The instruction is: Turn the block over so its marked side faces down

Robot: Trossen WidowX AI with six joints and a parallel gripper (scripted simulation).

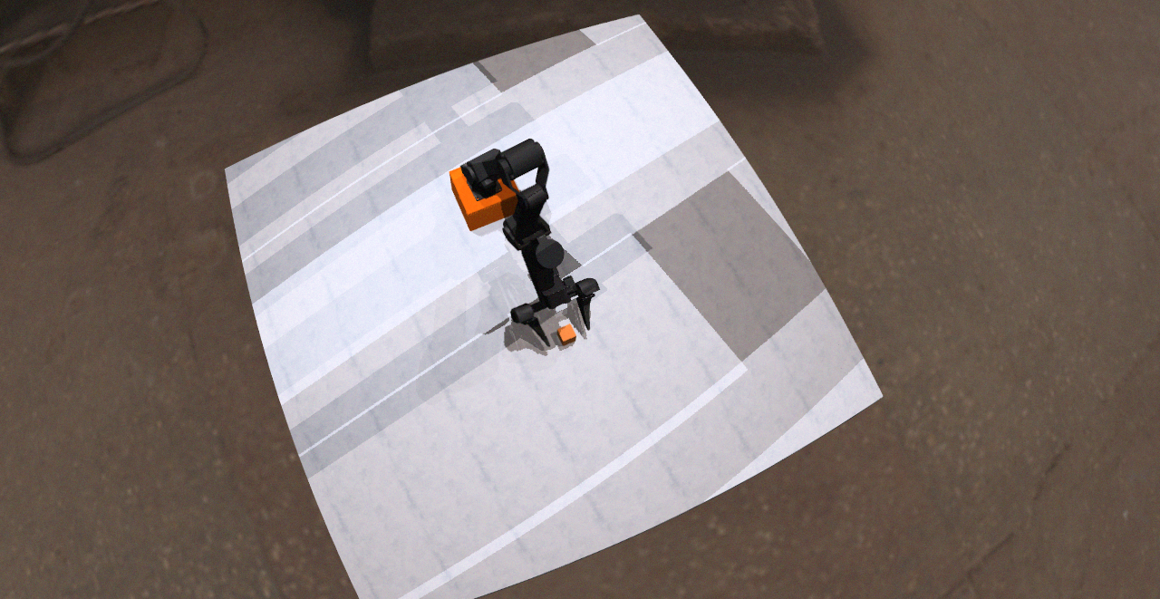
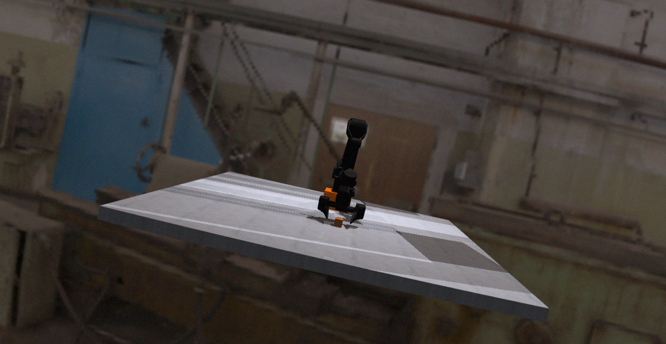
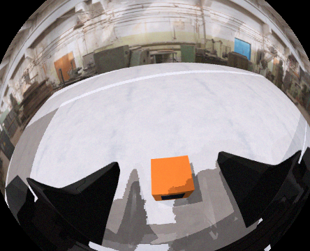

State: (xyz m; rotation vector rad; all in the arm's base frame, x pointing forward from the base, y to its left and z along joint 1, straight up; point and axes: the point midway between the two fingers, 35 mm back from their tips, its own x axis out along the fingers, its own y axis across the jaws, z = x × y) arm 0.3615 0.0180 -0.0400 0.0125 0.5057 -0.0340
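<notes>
Now: the orange block 2 cm behind my gripper tip and 1 cm below it.
</notes>
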